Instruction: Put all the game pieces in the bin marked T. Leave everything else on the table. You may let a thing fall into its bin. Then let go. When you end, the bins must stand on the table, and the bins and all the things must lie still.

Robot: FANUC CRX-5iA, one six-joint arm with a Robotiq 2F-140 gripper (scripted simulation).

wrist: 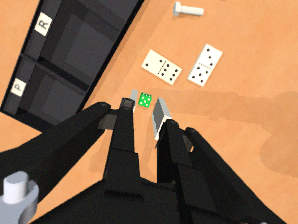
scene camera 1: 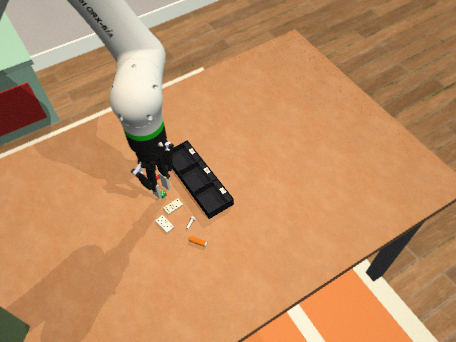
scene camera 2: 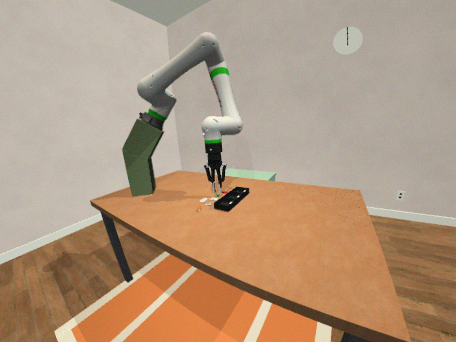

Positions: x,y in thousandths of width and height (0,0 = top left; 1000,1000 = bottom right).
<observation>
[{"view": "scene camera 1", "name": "gripper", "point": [354,560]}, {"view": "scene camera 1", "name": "black three-compartment bin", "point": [462,569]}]
</observation>
